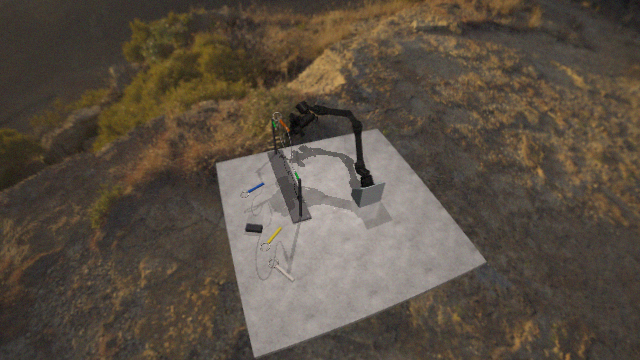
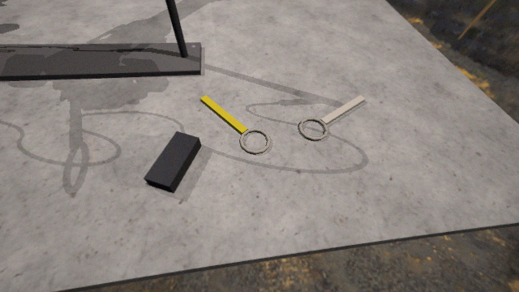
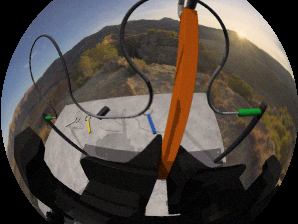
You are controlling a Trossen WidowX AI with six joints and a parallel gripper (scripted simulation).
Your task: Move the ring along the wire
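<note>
The orange-handled ring is 90 mm above my gripper tip, 20 mm to the right of it and 20 mm ahead of it. From my gripper tip the other things lie so: black block: 400 mm to the left, 310 mm ahead, 290 mm below; blue-handled ring: 290 mm below, 280 mm ahead, 100 mm to the left; yellow-handled ring: 500 mm to the left, 290 mm below, 240 mm ahead.
</note>
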